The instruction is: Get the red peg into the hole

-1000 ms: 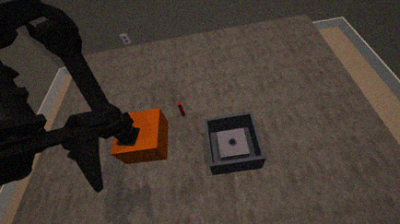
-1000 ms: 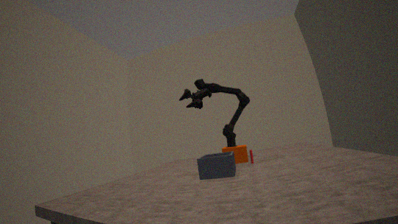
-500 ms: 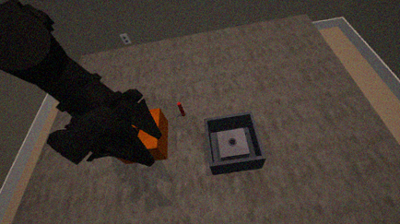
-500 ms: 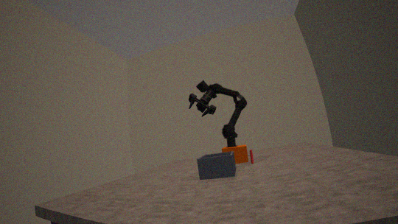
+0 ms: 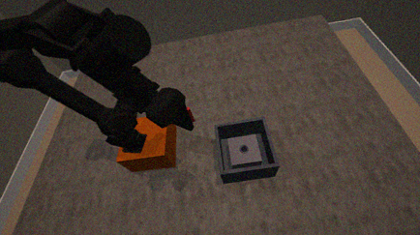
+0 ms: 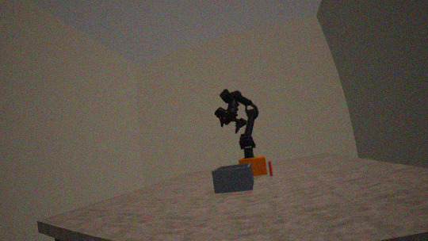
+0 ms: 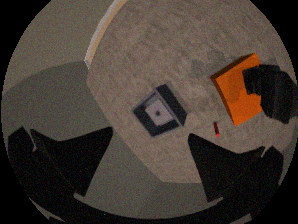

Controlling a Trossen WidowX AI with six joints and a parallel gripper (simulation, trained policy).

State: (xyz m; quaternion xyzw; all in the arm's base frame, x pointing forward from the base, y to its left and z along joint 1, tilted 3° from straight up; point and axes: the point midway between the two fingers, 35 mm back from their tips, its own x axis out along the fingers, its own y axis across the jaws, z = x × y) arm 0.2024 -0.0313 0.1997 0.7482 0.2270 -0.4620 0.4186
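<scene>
The red peg is 7 cm behind my gripper tip, 18 cm to the left of it and 24 cm below it. Also, from my gripper tip: grey box (13 cm ahead, 4 cm to the left, 25 cm below); then pale plate (13 cm ahead, 4 cm to the left, 23 cm below).
</scene>
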